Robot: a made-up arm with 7 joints. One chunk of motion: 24 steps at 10 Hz.
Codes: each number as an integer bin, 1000 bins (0 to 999) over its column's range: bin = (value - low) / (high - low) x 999, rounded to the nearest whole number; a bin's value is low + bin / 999 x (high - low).
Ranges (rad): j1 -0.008..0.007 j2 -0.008..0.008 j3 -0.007..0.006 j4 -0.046..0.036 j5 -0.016..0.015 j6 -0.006..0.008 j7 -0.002..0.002
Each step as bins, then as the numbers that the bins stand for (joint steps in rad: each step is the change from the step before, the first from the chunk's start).
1 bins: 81 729 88 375 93 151 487
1 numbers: -0.00678 0.00368 -0.00585 -0.01522 -0.01311 -0.00388 -0.00005
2 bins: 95 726 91 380 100 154 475
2 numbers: -0.00657 0.00363 -0.00582 -0.01481 -0.01290 -0.00384 -0.00010
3 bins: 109 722 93 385 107 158 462
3 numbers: -0.00636 0.00356 -0.00579 -0.01440 -0.01268 -0.00379 -0.00015
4 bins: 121 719 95 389 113 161 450
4 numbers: -0.00618 0.00352 -0.00576 -0.01407 -0.01249 -0.00374 -0.00020
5 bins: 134 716 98 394 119 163 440
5 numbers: -0.00599 0.00347 -0.00572 -0.01366 -0.01231 -0.00372 -0.00024
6 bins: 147 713 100 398 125 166 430
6 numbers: -0.00579 0.00342 -0.00570 -0.01333 -0.01212 -0.00367 -0.00028
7 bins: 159 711 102 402 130 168 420
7 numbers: -0.00561 0.00339 -0.00567 -0.01300 -0.01197 -0.00365 -0.00032
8 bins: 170 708 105 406 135 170 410
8 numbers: -0.00545 0.00334 -0.00563 -0.01267 -0.01181 -0.00362 -0.00036
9 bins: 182 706 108 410 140 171 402
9 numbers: -0.00527 0.00331 -0.00559 -0.01235 -0.01166 -0.00360 -0.00039
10 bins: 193 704 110 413 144 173 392
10 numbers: -0.00510 0.00328 -0.00557 -0.01210 -0.01153 -0.00358 -0.00043
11 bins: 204 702 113 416 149 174 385
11 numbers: -0.00494 0.00324 -0.00553 -0.01185 -0.01138 -0.00356 -0.00046
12 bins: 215 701 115 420 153 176 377
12 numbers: -0.00477 0.00323 -0.00550 -0.01153 -0.01125 -0.00353 -0.00049
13 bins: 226 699 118 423 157 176 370
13 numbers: -0.00461 0.00320 -0.00546 -0.01128 -0.01113 -0.00353 -0.00052
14 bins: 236 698 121 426 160 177 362
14 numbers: -0.00446 0.00318 -0.00543 -0.01103 -0.01104 -0.00352 -0.00055
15 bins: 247 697 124 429 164 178 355
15 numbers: -0.00429 0.00316 -0.00539 -0.01079 -0.01091 -0.00351 -0.00058
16 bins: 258 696 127 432 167 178 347
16 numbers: -0.00413 0.00315 -0.00535 -0.01054 -0.01082 -0.00351 -0.00061
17 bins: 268 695 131 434 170 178 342
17 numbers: -0.00398 0.00313 -0.00530 -0.01038 -0.01072 -0.00351 -0.00063
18 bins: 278 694 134 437 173 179 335
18 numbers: -0.00383 0.00312 -0.00526 -0.01013 -0.01063 -0.00349 -0.00066
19 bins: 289 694 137 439 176 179 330
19 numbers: -0.00366 0.00312 -0.00522 -0.00997 -0.01054 -0.00349 -0.00068
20 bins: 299 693 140 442 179 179 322
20 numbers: -0.00351 0.00310 -0.00518 -0.00972 -0.01045 -0.00349 -0.00071
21 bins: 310 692 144 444 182 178 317
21 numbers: -0.00335 0.00308 -0.00513 -0.00956 -0.01035 -0.00351 -0.00073
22 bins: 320 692 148 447 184 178 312
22 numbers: -0.00320 0.00308 -0.00507 -0.00931 -0.01029 -0.00351 -0.00075
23 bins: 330 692 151 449 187 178 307
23 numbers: -0.00305 0.00308 -0.00504 -0.00915 -0.01020 -0.00351 -0.00077
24 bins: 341 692 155 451 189 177 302
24 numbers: -0.00288 0.00308 -0.00498 -0.00898 -0.01014 -0.00352 -0.00079
